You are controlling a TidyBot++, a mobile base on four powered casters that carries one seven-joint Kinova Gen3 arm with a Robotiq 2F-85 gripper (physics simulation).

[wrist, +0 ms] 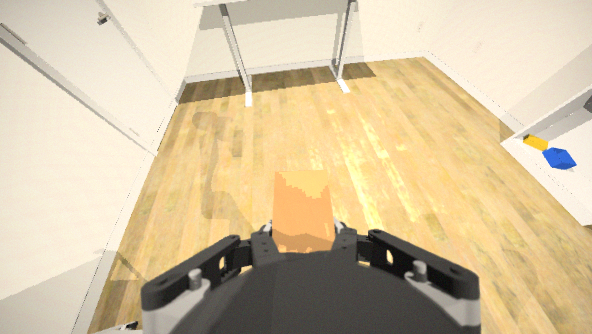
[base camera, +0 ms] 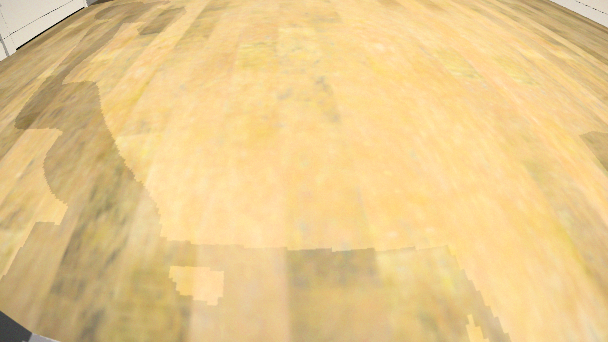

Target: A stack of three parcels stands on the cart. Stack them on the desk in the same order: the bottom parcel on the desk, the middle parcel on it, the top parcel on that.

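Places are measured from the arm's base along level axes (x ahead, y left, z up), in centimetres.
Pixels of known places: gripper, fingertip midpoint: [wrist: 302,227].
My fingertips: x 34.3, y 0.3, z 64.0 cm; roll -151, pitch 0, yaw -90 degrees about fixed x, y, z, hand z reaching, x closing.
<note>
Behind a point stands the place of what it marks.
An orange-brown box-shaped parcel [wrist: 303,210] {x 35.1, y 0.2, z 67.2 cm} is held between the fingers of my gripper [wrist: 302,227] {x 34.3, y 0.3, z 64.0 cm} in the wrist view, above the wood floor. The gripper is shut on it. A shadow edge crosses the parcel's face. Which parcel of the stack it is cannot be told from these frames. A desk [wrist: 235,47] {x 226.4, y 62.6, z 12.9 cm} with thin pale legs stands against the far wall at the top of the wrist view, well beyond the parcel. The front edge of its top shows at the frame's upper border; its upper surface is hidden. The cart and the other parcels do not show in either view.
White panels with handles line the left side of the wrist view. At the right, a yellow block [wrist: 536,142] {x 110.6, y -210.6, z -25.2 cm} and a blue object [wrist: 559,159] {x 90.8, y -210.8, z -22.8 cm} are on or by a white furniture piece. The base camera shows wood floor [base camera: 320,165] {x 49.5, y -0.4, z -39.6 cm}, with shadows across it and pale walls at both upper corners.
</note>
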